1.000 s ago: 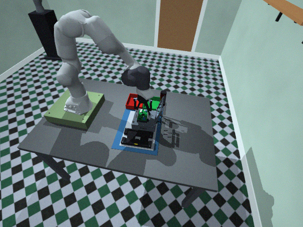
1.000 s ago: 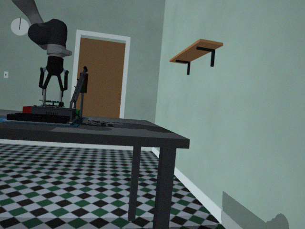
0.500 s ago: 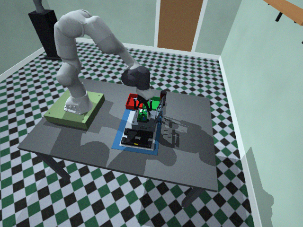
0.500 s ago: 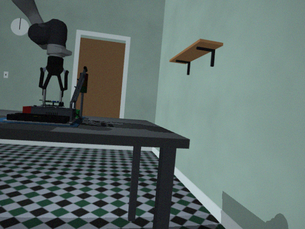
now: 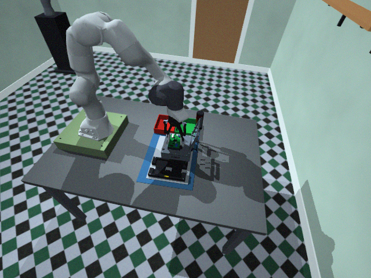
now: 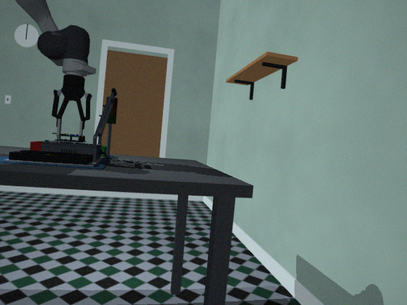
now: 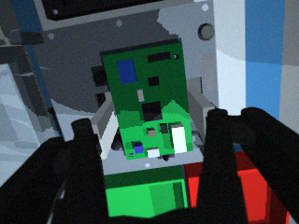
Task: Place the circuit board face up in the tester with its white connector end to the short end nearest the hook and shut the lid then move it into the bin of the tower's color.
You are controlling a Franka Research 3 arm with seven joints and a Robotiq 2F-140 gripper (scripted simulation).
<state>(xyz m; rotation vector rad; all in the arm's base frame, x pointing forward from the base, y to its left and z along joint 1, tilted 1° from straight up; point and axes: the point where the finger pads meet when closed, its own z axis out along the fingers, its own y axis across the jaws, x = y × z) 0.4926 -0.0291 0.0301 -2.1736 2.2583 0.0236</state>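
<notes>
The green circuit board lies 2 cm below my hand. Also, from my hand: tester lid (13 cm ahead, 8 cm above); then tester plate (1 cm ahead, 1 cm to the left, 4 cm below); then black latch hook (6 cm behind, 6 cm to the left, 2 cm below).
</notes>
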